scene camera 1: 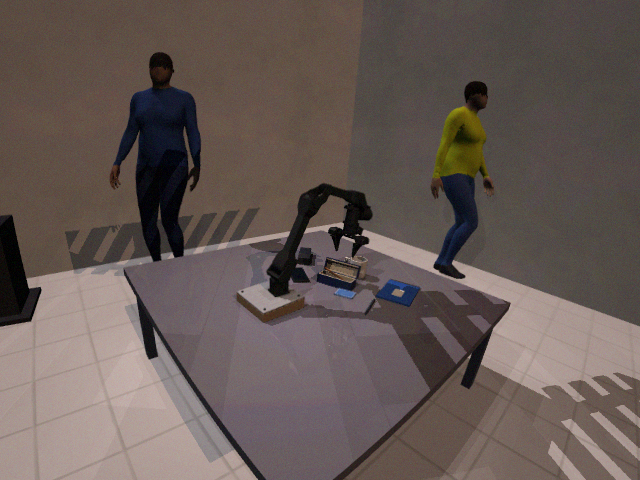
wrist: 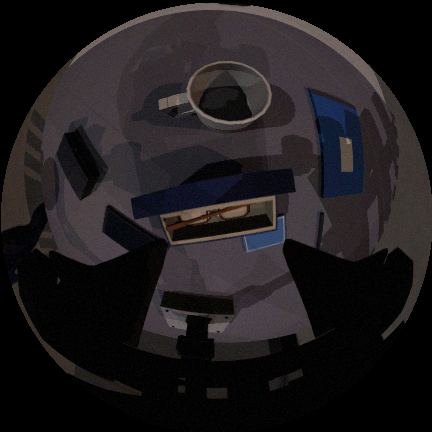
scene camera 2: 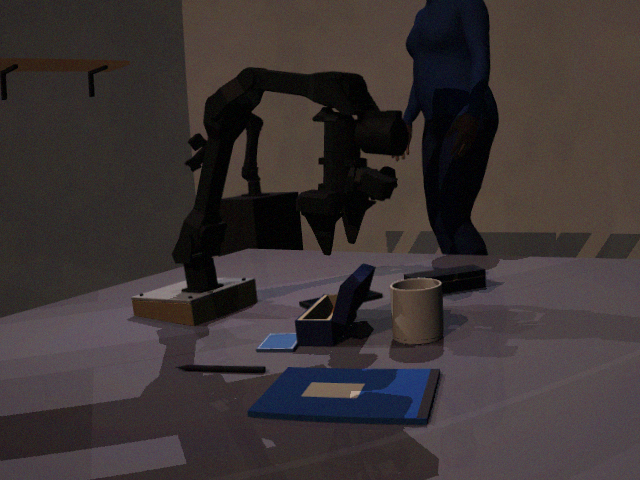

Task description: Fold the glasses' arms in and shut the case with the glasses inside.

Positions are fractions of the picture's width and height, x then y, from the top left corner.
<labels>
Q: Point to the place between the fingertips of my gripper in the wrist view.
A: At 0.52,0.57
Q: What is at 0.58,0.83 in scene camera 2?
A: A blue notebook.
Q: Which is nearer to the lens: the beige cup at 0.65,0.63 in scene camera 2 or the dark flat box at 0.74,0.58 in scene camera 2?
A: The beige cup.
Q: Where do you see a small blue card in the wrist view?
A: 0.58,0.56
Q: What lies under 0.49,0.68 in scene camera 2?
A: A blue glasses case.
</labels>
